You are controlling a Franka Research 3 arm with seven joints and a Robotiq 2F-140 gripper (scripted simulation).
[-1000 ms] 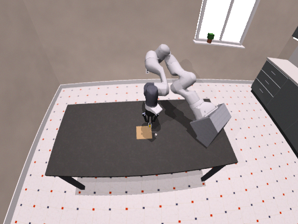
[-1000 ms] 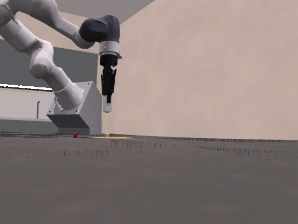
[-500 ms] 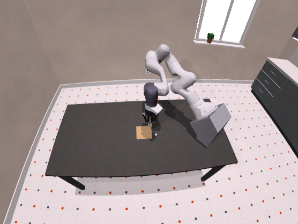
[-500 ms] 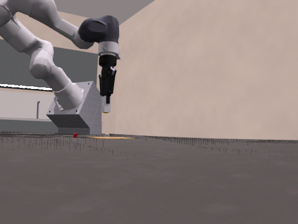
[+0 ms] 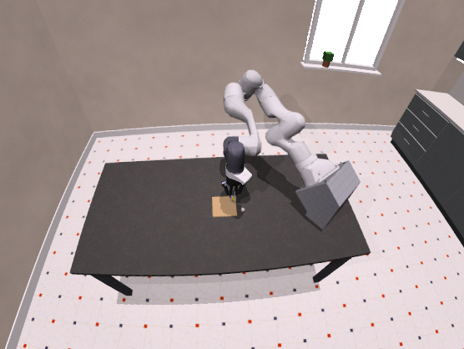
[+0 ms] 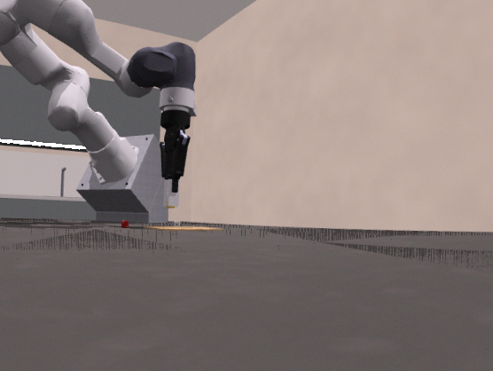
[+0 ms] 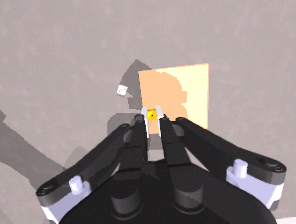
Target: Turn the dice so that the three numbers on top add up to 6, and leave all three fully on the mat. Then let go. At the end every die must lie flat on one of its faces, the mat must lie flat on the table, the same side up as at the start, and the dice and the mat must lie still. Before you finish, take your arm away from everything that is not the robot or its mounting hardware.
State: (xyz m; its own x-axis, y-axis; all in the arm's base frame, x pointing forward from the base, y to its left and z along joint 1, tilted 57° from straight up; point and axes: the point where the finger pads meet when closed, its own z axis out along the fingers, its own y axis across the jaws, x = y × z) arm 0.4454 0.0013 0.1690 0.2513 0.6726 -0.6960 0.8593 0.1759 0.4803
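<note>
The tan mat is 8 cm below my hand, 5 cm ahead of it and 1 cm to the right of it. From my hand the other things lie so: yellow die (3 cm below); red die (10 cm to the right, 8 cm below, 6 cm behind); white die (8 cm below, 6 cm to the left, 4 cm behind).
</note>
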